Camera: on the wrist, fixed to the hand. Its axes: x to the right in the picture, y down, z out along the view.
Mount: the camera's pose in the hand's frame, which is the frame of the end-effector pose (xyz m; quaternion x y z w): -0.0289 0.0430 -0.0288 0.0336 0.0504 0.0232 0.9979
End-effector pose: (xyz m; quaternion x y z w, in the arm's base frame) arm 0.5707 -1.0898 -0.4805 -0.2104 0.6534 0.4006 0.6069
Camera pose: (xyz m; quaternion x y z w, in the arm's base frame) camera 0.5250 -1.0929 -0.4428 -0.1946 0.7010 0.3813 0.5705
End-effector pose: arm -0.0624 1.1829 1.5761 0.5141 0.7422 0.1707 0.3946
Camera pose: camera -0.0527 1.1791 1.6345 0.5349 0.7543 0.1805 0.3351
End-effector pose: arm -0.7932 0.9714 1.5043 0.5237 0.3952 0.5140 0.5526
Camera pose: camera -0.8325 0.9447 1.5397 0.5244 0.4273 0.5389 0.5020
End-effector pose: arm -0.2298 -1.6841 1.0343 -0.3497 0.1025 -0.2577 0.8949
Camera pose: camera -0.2480 -1.6584 0.9841 -0.3035 0.1468 -0.2575 0.9056
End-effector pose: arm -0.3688 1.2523 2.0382 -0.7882 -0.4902 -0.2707 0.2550
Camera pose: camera -0.3455 1.1980 2.0336 -0.7758 -0.4672 -0.2875 0.3120
